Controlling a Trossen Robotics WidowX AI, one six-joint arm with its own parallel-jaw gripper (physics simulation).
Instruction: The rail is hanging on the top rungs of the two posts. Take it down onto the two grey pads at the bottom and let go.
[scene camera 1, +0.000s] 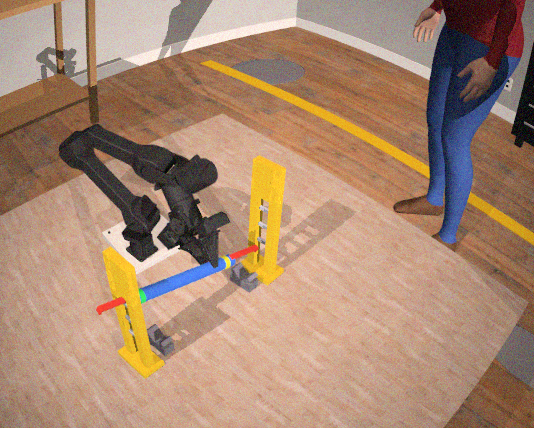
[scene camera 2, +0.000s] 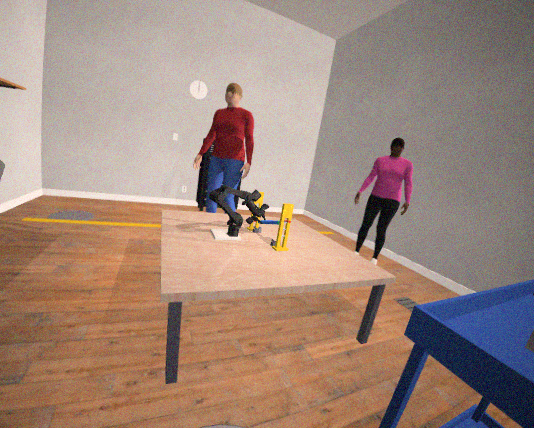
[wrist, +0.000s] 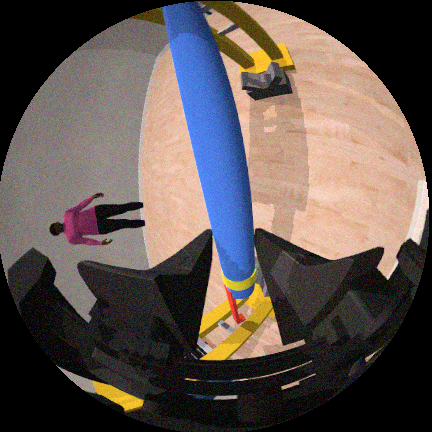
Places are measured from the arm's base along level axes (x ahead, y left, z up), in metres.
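Where they show: gripper, between the fingertips: (scene camera 1: 212, 268) (scene camera 2: 264, 222) (wrist: 233, 234); arm's base, origin of its link: (scene camera 1: 141, 249) (scene camera 2: 232, 235).
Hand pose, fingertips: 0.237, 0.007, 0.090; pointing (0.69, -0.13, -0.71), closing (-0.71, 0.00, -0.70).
Note:
Things, the pixels of their top centre, and the offset from my fingertips, as dx, dy, dz. "spot": a spot on its surface instead. Level surfaces: height alone.
- left post, a spot on its surface: (scene camera 1: 120, 270) spot: +0.021, -0.253, +0.186
- left grey pad, centre of its top: (wrist: 256, 72) (scene camera 1: 158, 333) +0.004, -0.181, -0.064
- right grey pad, centre of its top: (wrist: 252, 282) (scene camera 1: 244, 270) (scene camera 2: 257, 226) +0.012, +0.095, -0.064
- wooden table, height of its surface: dz -0.107
The blue rail (scene camera 1: 182, 281) (scene camera 2: 271, 222) (wrist: 215, 130) has red ends and spans the two yellow posts. It is tilted: its green-banded end is about halfway up the left post (scene camera 1: 120, 270) (scene camera 2: 288, 210), above the rungs visible there. Its yellow-banded end is low at the right post (scene camera 1: 270, 172) (wrist: 240, 336), below several rungs. My gripper (scene camera 1: 217, 265) (wrist: 233, 234) is shut on the rail near the yellow band. The left grey pad (scene camera 1: 161, 340) (wrist: 267, 80) and the right grey pad (scene camera 1: 244, 277) (scene camera 2: 257, 230) are on the table below the rail. Contact between the rail ends and rungs is unclear.
The arm's white base plate (scene camera 1: 117, 242) (scene camera 2: 220, 235) is on the wooden table (scene camera 1: 325, 360) (scene camera 2: 225, 275). A person in red (scene camera 1: 450, 120) (scene camera 2: 232, 132) stands beyond the table. A person in pink (scene camera 2: 393, 177) (wrist: 82, 220) and a blue cart (scene camera 2: 465, 345) are farther right.

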